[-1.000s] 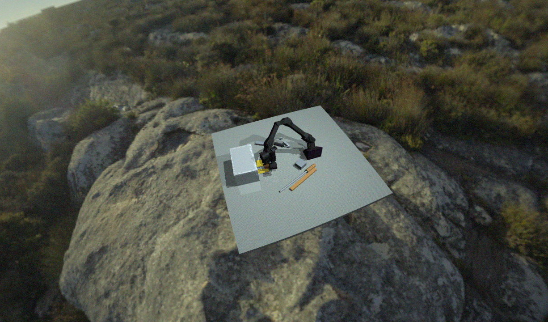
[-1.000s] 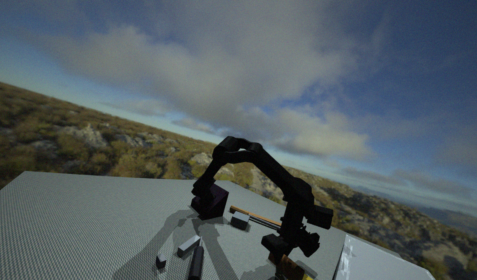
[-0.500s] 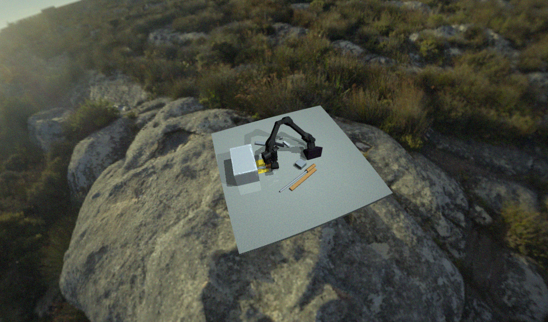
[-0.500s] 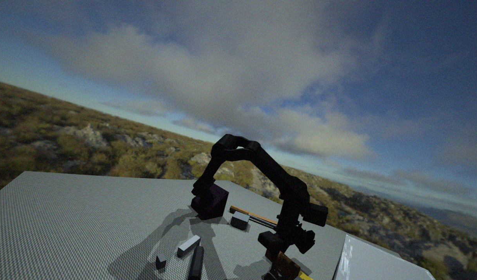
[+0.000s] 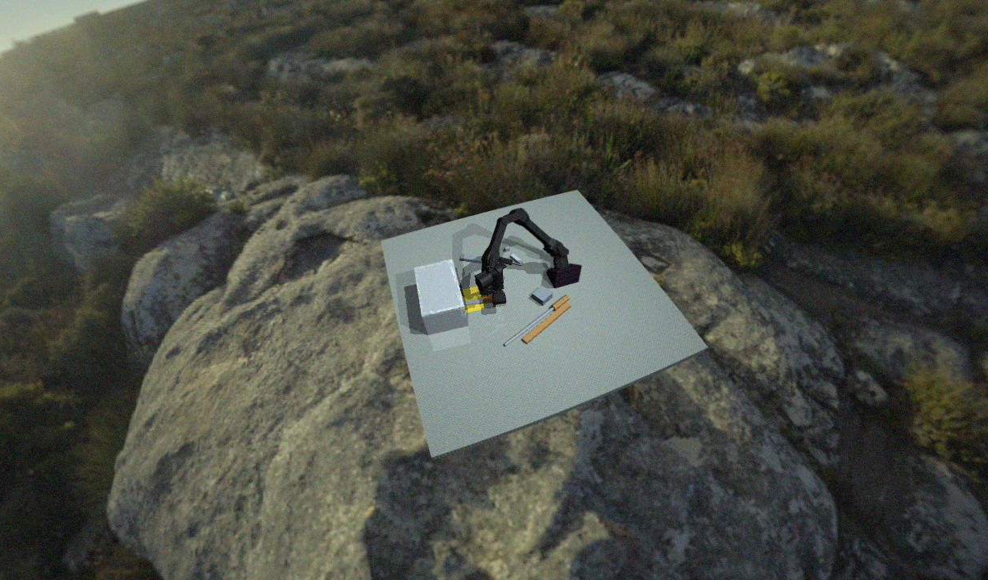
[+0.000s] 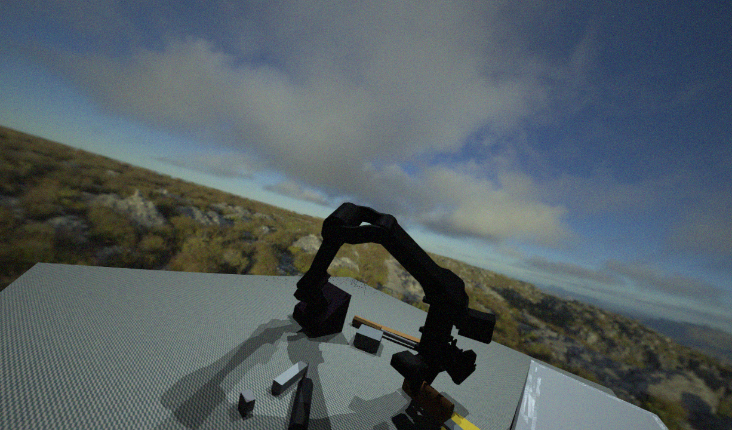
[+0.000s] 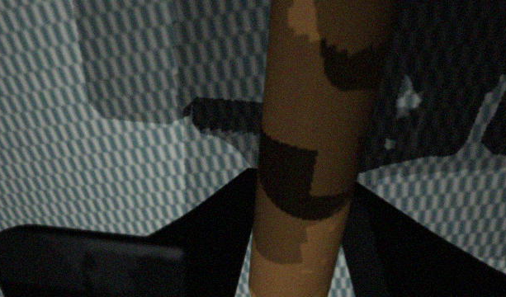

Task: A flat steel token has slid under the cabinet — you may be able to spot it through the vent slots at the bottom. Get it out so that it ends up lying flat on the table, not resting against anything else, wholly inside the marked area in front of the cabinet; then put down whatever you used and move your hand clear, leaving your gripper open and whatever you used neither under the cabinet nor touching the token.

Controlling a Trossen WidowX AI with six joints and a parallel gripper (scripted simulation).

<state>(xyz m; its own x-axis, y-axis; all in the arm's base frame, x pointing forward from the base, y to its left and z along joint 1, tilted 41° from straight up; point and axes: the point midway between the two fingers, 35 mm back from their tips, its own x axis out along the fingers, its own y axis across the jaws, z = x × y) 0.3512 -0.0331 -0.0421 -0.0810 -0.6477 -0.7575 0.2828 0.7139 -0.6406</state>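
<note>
Right now the grey block is 200 mm behind my gripper tip, 80 mm to the left of it and 10 mm above it. From my gripper tip the other things lie so: grey bar (200 mm to the right, 190 mm behind); small grey cube (290 mm to the right, 180 mm behind); wooden stick (220 mm to the left, 150 mm behind).
</note>
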